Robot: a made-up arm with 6 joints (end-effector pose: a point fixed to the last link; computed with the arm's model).
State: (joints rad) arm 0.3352 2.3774 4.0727 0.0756 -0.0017 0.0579
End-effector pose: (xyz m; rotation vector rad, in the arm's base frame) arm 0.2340 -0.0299 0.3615 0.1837 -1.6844 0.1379
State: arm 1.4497 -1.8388 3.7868 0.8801 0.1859 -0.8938
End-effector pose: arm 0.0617 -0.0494 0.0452 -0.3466 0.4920 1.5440
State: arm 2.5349 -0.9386 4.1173 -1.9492 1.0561 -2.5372
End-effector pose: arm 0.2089 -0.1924 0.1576 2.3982 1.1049 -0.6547
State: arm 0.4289 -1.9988 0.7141 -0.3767 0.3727 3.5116
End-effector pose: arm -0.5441 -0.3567 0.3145 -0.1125 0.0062 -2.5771
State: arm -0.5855 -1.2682 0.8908 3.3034 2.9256 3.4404
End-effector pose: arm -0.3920 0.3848 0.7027 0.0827 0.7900 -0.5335
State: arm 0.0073 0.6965 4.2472 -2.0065 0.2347 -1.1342
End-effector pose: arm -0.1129 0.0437 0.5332 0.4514 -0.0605 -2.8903
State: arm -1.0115 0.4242 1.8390 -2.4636 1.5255 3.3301
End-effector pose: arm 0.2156 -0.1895 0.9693 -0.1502 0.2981 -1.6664
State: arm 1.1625 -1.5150 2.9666 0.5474 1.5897 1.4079
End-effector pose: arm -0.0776 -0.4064 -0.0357 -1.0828 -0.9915 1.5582
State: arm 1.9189 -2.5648 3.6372 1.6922 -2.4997 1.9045
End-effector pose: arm -0.0621 0.1337 0.0515 2.7030 -0.8347 0.0710
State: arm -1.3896 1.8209 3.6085 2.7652 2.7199 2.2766
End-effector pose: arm 0.1424 -0.2328 0.5284 1.1419 0.4326 -1.3421
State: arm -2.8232 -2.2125 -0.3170 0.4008 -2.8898 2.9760
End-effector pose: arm 0.3996 0.2340 0.3807 0.0910 2.1030 -0.3453
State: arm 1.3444 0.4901 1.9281 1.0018 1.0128 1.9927
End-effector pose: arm 0.0859 0.1197 0.9814 -0.4505 -1.6015 -1.9540
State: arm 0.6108 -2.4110 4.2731 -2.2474 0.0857 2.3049
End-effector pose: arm 0.0424 0.1103 0.0698 0.0630 -0.3462 0.5288
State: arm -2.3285 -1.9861 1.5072 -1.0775 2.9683 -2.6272
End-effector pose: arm 0.4471 0.5453 0.1078 0.3720 -1.8528 -1.6464
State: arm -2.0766 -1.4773 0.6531 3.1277 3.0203 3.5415
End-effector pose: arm 0.3646 0.4405 0.6204 0.6431 0.8927 -1.7124
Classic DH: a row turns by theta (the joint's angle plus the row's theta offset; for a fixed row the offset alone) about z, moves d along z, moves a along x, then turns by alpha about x. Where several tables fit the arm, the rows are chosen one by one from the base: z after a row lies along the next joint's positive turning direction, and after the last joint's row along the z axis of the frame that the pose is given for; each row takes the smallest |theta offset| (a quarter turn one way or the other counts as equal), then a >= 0, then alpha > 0; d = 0 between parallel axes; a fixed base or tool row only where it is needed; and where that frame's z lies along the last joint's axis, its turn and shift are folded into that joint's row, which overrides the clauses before.
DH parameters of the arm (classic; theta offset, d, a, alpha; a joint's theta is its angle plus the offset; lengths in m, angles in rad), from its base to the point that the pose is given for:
joint 1: 0 0.2926 0 -1.5708
joint 2: -1.5708 0 0.3787 3.1416
joint 3: 0 0 0 -1.5708
joint 4: 0 -0.346 0 1.5708
joint 5: 0 0.1055 0 -1.5708
joint 6: 1.5708 0 0 1.5708
tool (fixed): -1.5708 0 0 0

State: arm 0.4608 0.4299 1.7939 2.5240 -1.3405 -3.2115
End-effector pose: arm 0.1132 0.1522 0.9880 1.4532 -2.3530 0.2253
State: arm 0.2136 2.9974 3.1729 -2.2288 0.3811 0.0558
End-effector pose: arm 0.3867 0.1499 -0.1039 2.1905 -0.0589 -0.1161
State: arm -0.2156 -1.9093 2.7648 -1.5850 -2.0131 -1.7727
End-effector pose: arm -0.4645 0.1033 -0.1749 -0.8233 -1.1298 0.8184
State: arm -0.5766 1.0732 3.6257 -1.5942 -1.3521 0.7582
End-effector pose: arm 0.0883 -0.0545 0.7533 -1.4561 -1.0782 0.7730
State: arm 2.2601 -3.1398 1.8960 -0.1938 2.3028 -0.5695
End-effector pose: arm 0.0226 0.1353 -0.4206 1.4641 -0.0400 2.0416
